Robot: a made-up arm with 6 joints. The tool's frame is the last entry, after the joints. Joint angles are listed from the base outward. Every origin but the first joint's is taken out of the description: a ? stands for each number. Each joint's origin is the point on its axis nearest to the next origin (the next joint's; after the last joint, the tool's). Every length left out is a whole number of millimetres.
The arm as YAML. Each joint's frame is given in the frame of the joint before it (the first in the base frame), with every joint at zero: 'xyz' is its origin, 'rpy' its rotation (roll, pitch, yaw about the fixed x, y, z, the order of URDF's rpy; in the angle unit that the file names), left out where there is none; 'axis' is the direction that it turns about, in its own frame. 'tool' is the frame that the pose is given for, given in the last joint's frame.
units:
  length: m
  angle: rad
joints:
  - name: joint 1
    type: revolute
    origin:
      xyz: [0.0, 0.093, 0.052]
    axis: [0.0, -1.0, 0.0]
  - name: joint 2
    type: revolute
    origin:
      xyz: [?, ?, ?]
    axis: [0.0, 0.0, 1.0]
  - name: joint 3
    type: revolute
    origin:
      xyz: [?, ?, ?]
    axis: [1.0, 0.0, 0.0]
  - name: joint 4
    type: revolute
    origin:
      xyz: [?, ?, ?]
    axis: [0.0, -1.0, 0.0]
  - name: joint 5
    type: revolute
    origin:
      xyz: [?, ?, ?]
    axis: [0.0, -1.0, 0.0]
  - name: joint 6
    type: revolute
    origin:
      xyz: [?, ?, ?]
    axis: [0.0, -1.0, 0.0]
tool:
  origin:
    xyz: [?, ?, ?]
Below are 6 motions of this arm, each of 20 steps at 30 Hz.
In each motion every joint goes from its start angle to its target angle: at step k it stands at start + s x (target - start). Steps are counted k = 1, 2, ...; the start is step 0. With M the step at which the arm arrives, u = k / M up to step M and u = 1 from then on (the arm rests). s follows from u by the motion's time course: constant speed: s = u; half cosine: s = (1 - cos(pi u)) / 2; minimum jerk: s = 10 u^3 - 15 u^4 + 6 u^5.
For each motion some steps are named. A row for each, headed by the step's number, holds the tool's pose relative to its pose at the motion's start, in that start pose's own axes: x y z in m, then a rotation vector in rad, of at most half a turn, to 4 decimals.
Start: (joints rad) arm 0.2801 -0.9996 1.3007 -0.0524 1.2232 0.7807
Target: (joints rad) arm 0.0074 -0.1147 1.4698 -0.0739 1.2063 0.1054
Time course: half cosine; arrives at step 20
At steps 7, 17, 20:
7: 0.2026 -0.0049 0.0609 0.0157 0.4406 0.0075
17: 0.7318 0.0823 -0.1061 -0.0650 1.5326 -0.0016
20: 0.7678 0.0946 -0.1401 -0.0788 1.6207 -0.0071

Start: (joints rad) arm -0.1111 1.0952 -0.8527 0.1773 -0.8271 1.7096
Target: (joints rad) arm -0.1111 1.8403 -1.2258 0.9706 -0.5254 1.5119
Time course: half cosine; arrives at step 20
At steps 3, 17, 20:
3: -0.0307 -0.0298 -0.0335 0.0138 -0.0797 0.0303
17: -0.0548 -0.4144 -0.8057 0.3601 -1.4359 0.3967
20: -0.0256 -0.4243 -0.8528 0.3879 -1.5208 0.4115

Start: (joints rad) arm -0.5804 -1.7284 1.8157 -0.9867 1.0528 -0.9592
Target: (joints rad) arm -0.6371 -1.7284 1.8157 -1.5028 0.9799 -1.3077
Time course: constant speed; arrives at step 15
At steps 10, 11, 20:
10: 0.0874 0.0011 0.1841 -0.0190 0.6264 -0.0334
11: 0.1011 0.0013 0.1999 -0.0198 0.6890 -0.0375
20: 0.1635 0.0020 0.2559 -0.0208 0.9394 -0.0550

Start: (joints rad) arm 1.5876 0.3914 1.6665 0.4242 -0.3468 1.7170
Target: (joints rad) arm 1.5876 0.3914 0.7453 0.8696 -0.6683 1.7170
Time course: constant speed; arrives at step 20
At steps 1, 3, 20:
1: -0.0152 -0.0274 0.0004 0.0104 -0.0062 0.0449
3: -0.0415 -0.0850 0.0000 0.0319 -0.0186 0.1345
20: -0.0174 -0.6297 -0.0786 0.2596 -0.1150 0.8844

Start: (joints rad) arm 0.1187 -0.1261 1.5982 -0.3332 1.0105 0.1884
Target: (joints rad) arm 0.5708 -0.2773 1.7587 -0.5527 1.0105 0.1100
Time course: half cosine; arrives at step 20
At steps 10, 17, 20:
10: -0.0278 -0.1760 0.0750 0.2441 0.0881 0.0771
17: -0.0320 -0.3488 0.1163 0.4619 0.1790 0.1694
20: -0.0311 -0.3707 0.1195 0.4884 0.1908 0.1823

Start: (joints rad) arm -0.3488 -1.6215 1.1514 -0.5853 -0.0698 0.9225
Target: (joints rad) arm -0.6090 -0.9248 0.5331 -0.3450 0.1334 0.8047
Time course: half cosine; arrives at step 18
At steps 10, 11, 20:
10: -0.0561 -0.2168 0.1722 -0.3990 0.1672 0.3789
11: -0.0504 -0.2487 0.2064 -0.4451 0.1904 0.4443
20: 0.0148 -0.3640 0.3549 -0.5889 0.2838 0.7213

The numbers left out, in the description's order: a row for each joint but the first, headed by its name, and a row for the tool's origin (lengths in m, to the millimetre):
joint 2: -0.092 0.0 0.296
joint 3: -0.39 0.018 0.0
joint 4: 0.0 0.215 -0.369
joint 5: -0.263 0.0 0.013
joint 6: -0.037 0.0 0.045
tool: -0.161 0.0 0.023

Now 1 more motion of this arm.
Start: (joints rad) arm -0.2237 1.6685 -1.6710 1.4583 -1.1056 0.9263
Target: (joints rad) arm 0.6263 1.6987 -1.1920 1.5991 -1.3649 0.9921
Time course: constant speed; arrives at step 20
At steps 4, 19, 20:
4: 0.0363 -0.0466 -0.0029 -0.0055 0.0036 0.0750
19: 0.1810 -0.1611 -0.0026 -0.0219 0.0344 0.3588
20: 0.1902 -0.1657 -0.0021 -0.0230 0.0376 0.3778

